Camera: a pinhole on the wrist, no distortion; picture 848 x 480 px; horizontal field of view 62.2 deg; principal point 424.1 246.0 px. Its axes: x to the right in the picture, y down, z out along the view. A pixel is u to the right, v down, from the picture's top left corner.
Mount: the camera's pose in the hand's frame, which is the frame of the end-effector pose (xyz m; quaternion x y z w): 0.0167 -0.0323 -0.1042 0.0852 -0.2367 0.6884 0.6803
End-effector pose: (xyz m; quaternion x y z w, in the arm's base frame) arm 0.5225 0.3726 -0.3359 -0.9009 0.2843 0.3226 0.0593
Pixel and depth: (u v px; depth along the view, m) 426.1 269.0 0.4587
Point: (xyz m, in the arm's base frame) 0.4320 0.6954 -0.5278
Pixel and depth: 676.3 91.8 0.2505
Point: 0.4760 0.4678 -0.4793
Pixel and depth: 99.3 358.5 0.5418
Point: 0.5586 0.9299 -0.4618
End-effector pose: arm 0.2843 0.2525 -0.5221 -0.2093 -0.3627 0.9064 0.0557
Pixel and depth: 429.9 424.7 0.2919
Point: 0.3240 0.2511 -0.2880
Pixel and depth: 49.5 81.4 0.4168
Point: 0.1500 0.4531 -0.1316
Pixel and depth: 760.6 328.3 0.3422
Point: 0.2668 0.0885 -0.2958
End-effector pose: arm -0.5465 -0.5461 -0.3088 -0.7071 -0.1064 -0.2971 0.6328
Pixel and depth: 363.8 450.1 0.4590
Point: -0.7787 -0.2121 -0.2076
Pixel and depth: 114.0 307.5 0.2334
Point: -0.6876 -0.4479 -0.1461
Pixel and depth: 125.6 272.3 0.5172
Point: -0.7926 -0.2074 0.0130
